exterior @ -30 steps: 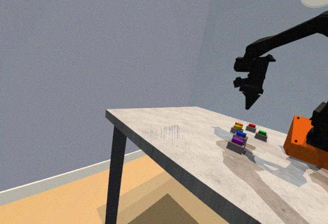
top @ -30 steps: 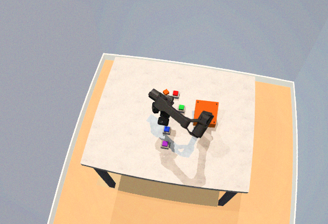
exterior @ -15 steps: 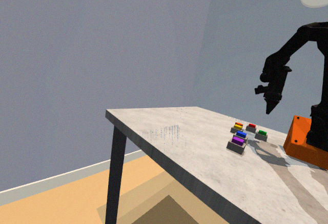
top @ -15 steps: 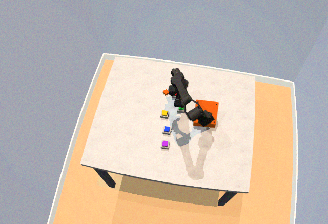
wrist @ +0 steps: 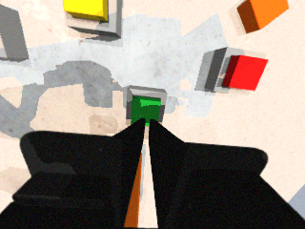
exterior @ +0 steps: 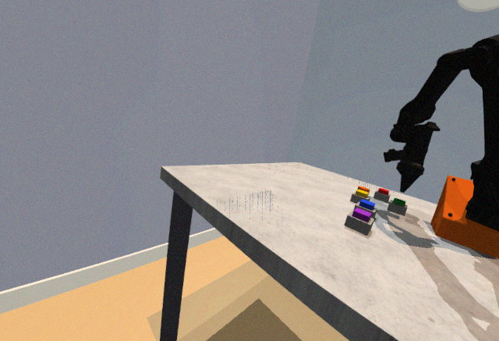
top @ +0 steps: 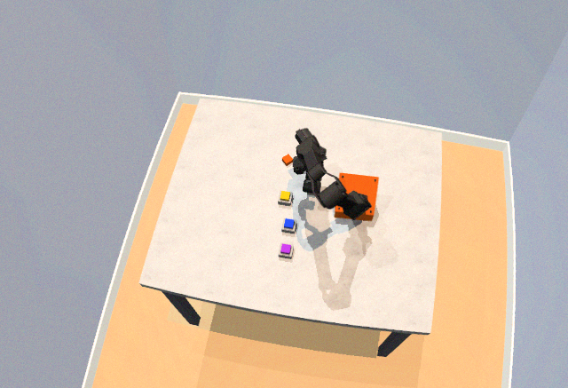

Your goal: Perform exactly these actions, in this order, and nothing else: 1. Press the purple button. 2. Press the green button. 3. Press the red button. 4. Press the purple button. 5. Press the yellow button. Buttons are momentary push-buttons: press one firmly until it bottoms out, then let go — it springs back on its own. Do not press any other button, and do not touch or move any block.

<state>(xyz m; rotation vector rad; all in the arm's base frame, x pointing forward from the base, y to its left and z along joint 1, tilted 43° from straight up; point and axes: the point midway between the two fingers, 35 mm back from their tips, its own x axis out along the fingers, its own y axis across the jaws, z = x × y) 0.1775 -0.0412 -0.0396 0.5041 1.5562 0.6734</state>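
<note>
Now: gripper tip 3 cm above the green button. Also, from my gripper tip: orange block (13 cm ahead, 10 cm to the right, 6 cm below); yellow button (10 cm ahead, 7 cm to the left, 3 cm below); red button (10 cm to the right, 6 cm ahead, 3 cm below).
</note>
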